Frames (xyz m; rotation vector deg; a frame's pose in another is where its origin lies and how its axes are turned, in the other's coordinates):
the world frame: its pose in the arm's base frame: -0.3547 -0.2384 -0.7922 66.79 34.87 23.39
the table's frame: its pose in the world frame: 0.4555 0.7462 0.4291 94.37 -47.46 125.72
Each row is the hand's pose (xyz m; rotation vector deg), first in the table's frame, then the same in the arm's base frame.
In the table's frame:
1: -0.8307 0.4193 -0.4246 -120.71 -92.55 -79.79
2: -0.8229 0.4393 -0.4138 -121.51 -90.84 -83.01
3: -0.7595 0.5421 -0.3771 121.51 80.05 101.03
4: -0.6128 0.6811 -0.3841 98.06 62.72 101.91
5: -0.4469 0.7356 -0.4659 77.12 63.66 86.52
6: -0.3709 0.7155 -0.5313 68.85 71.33 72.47
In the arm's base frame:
1: -0.5733 0.5208 -0.2623 90.17 37.48 -88.89
2: -0.5747 0.5071 -0.2820 88.99 39.20 -86.71
3: -0.5872 0.4133 -0.3654 79.29 51.63 -75.27
4: -0.6231 0.2239 -0.4266 57.18 71.78 -68.63
5: -0.6554 0.0414 -0.3736 34.01 86.28 -78.65
6: -0.6633 -0.0279 -0.2988 22.69 89.57 -92.34

